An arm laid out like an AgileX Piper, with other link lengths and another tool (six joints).
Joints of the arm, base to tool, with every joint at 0 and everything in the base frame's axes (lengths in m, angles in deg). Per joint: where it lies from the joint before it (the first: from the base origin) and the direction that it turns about. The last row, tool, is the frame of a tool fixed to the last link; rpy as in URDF.
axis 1: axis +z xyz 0 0 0.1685
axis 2: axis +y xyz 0 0 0
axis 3: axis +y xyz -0.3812 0 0.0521
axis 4: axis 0.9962 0 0.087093 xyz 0.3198 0 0.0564
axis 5: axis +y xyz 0 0 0
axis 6: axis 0.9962 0 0.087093 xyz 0.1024 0 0.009
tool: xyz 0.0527 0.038 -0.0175 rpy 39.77 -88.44 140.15
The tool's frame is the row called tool.
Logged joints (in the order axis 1, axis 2, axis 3, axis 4, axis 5, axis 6), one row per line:
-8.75 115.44 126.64 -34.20 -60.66 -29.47
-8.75 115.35 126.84 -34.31 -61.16 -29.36
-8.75 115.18 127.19 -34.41 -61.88 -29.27
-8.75 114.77 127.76 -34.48 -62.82 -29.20
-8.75 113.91 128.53 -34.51 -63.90 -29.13
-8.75 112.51 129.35 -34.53 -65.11 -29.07
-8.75 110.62 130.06 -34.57 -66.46 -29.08
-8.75 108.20 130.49 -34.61 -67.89 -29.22
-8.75 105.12 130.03 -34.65 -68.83 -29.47
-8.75 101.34 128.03 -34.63 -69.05 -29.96
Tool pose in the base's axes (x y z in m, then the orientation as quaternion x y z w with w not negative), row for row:
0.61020 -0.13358 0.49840 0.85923 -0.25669 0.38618 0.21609
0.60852 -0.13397 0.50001 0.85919 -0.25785 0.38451 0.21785
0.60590 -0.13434 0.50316 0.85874 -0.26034 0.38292 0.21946
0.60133 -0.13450 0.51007 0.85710 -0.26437 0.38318 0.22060
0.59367 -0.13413 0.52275 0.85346 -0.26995 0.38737 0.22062
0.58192 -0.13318 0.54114 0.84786 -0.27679 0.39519 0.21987
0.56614 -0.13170 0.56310 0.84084 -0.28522 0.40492 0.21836
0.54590 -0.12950 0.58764 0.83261 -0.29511 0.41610 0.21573
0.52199 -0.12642 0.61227 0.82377 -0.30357 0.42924 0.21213
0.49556 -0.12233 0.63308 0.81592 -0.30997 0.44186 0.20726
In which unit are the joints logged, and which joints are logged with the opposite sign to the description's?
The joints are logged in degrees. Opposite sign: axis 3, axis 5, axis 6.
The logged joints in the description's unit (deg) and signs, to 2 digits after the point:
-8.75 115.44 -126.64 -34.20 60.66 29.47
-8.75 115.35 -126.84 -34.31 61.16 29.36
-8.75 115.18 -127.19 -34.41 61.88 29.27
-8.75 114.77 -127.76 -34.48 62.82 29.20
-8.75 113.91 -128.53 -34.51 63.90 29.13
-8.75 112.51 -129.35 -34.53 65.11 29.07
-8.75 110.62 -130.06 -34.57 66.46 29.08
-8.75 108.20 -130.49 -34.61 67.89 29.22
-8.75 105.12 -130.03 -34.65 68.83 29.47
-8.75 101.34 -128.03 -34.63 69.05 29.96

